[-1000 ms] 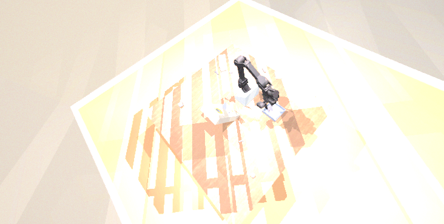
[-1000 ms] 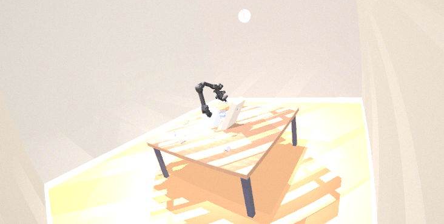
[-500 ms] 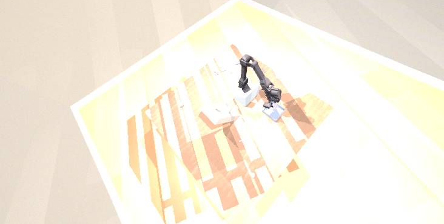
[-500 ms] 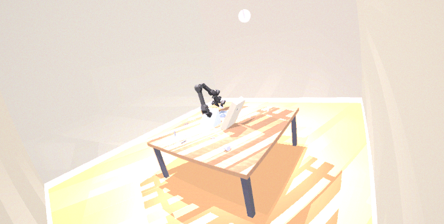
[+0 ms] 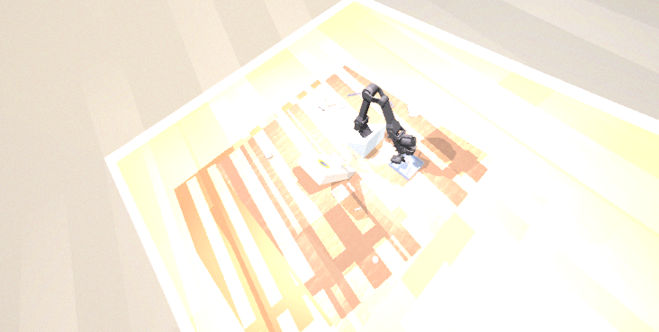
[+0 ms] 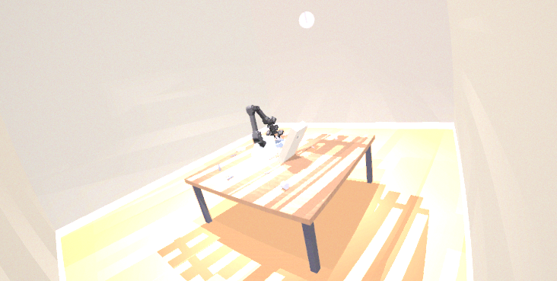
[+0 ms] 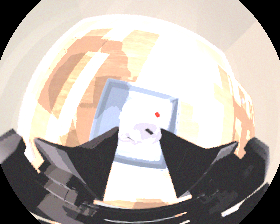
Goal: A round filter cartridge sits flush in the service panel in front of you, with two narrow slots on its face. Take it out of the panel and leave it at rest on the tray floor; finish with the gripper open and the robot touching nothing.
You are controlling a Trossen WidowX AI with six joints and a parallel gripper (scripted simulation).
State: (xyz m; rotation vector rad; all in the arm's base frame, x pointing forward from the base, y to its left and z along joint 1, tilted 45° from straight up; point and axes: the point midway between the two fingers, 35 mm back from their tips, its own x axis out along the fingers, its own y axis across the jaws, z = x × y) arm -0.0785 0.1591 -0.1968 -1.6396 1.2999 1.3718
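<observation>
My gripper tip is now right at the filter cartridge. The rest, counted from my gripper tip: tray (60 mm below, 10 mm to the left); then service panel (410 mm ahead, 220 mm to the right, 80 mm above).
</observation>
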